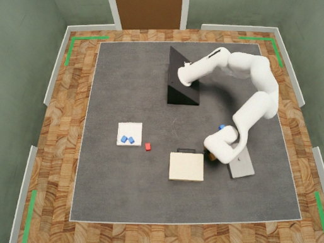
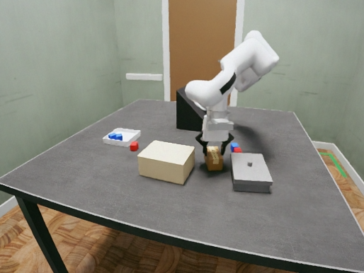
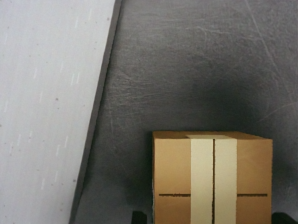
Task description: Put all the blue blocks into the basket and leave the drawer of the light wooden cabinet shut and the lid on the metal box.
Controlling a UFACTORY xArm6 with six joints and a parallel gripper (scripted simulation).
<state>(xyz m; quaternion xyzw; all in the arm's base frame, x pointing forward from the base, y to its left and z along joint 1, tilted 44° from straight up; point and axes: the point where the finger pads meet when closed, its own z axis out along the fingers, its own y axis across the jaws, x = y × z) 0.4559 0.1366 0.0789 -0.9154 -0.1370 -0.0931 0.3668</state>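
The brown cardboard box is 30 mm below my hand. From my hand the other things lie so: flat lid: 140 mm to the left, 60 mm ahead, 10 mm below; then grey metal box: 140 mm to the left, 60 mm ahead, 40 mm below; then light wooden cabinet: 170 mm to the right, 90 mm ahead, 20 mm below.
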